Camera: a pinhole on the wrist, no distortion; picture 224 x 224 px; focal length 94.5 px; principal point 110.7 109.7 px. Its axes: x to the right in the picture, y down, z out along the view. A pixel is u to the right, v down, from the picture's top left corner.
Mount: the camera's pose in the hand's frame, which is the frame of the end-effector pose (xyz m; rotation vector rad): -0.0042 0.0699 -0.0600 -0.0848 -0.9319 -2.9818
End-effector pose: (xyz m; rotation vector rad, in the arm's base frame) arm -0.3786 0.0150 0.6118 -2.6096 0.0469 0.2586
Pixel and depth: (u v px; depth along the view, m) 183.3 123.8 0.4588
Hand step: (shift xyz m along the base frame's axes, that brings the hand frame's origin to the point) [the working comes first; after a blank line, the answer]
In the camera's frame: 0.3525 0.0685 0.4588

-0.4143 -0.0575 -0.3901
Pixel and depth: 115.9 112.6 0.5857
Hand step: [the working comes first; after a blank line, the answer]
In the camera's frame: 0.0322 0.0180 0.5857

-0.1156 -0.1225 -0.5568
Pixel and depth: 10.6 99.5 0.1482
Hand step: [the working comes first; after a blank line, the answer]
In the camera's frame: -0.1570 -0.0160 0.1482

0.1346 -0.1211 -0.1497
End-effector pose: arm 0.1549 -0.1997 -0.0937 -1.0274 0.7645 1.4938
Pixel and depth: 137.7 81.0 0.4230
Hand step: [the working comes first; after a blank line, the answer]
In the camera's frame: 0.1209 -0.1285 0.4230

-0.4501 0.0773 0.1600
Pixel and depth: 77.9 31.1 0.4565
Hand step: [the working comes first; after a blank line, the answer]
In the camera's frame: -0.1584 -0.3797 0.4565

-0.6486 0.0347 -0.1578
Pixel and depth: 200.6 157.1 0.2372
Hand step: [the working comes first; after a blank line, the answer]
In the camera's frame: 0.2257 0.1190 0.2372

-0.1446 0.0827 0.2758
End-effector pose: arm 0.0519 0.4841 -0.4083 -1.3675 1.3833 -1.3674
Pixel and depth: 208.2 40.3 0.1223
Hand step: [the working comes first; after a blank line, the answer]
In the camera's frame: 0.1262 -0.0898 0.1223

-0.0221 0.0949 -0.2286
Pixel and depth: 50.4 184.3 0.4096
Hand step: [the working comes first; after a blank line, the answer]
In the camera's frame: -0.2614 0.3233 0.4096

0.3825 -0.3634 -0.0563
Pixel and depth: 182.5 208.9 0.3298
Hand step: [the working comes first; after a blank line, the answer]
In the camera's frame: 0.2506 0.3462 0.3298

0.4494 0.1505 -0.0764
